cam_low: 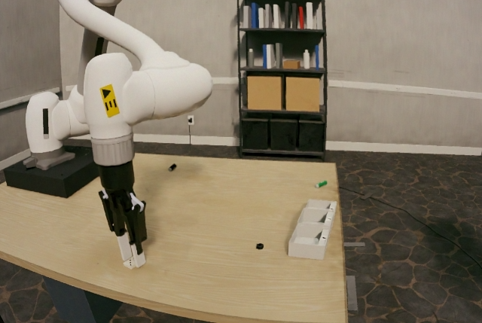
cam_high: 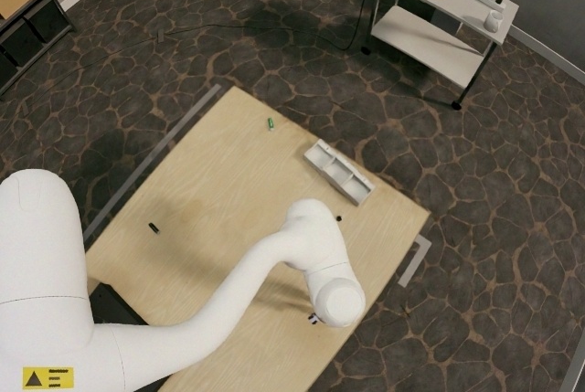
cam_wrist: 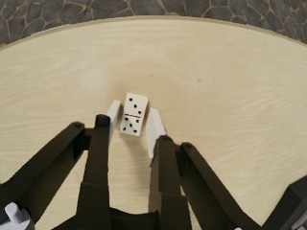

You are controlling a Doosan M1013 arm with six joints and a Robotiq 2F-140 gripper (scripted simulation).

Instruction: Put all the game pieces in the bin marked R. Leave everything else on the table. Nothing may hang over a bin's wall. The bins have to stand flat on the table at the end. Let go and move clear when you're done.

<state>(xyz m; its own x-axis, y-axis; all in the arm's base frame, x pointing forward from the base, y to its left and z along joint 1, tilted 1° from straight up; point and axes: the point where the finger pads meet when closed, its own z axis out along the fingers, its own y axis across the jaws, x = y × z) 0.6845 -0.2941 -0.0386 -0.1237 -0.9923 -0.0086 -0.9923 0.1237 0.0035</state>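
The white domino lies 3 cm below my hand. Also, from my hand: small black ring: 24 cm ahead, 18 cm to the left, 3 cm below; then white die: 16 cm behind, 19 cm to the left, 3 cm below; then bin: 35 cm ahead, 29 cm to the left, 1 cm below.
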